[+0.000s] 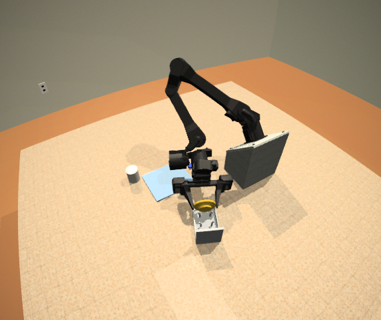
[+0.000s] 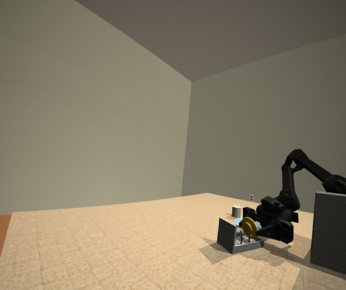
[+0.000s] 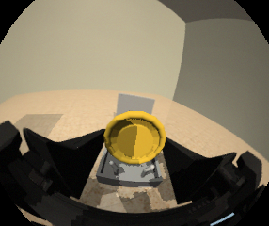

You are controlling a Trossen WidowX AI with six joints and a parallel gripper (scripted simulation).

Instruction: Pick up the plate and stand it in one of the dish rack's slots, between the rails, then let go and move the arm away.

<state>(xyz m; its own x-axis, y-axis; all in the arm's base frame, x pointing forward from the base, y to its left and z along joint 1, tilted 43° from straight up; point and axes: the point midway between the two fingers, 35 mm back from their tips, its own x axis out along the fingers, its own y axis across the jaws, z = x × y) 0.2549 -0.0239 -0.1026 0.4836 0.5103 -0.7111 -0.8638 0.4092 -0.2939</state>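
The yellow plate lies 1 cm to the right of my gripper tip. Round my gripper tip: light blue mat 2 cm ahead, 20 cm to the right, 5 cm below; grey dish rack 1 cm ahead, 2 cm to the left, 3 cm below; blue spoon 9 cm behind, 23 cm to the right, 5 cm below.
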